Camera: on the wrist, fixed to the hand. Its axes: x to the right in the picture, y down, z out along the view.
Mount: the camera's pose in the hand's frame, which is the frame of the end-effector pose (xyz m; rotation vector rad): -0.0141 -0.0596 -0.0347 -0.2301 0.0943 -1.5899
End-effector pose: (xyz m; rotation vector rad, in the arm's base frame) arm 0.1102 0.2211 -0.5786 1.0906 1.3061 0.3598
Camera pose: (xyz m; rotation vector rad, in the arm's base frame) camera 0.0545 0.1964 -0.6139 -0.3485 1.7493 -0.6306
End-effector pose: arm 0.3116 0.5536 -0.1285 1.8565 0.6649 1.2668
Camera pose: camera 0.2745 0.5869 -0.1782 0.5795 1.4904 0.2833
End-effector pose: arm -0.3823 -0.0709 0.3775 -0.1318 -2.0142 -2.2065
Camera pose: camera -0.3773 -0.0995 0.3134 -1.1657 1.0346 1.5716
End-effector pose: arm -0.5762 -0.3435 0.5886 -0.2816 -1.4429 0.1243
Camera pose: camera -0.5488 -0.4083 0.5873 0.7062 -1.2264 -1.3173
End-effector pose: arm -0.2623 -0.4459 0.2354 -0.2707 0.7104 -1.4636
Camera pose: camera -0.3301 -0.4310 0.2468 1.0901 -0.7118 2.8174
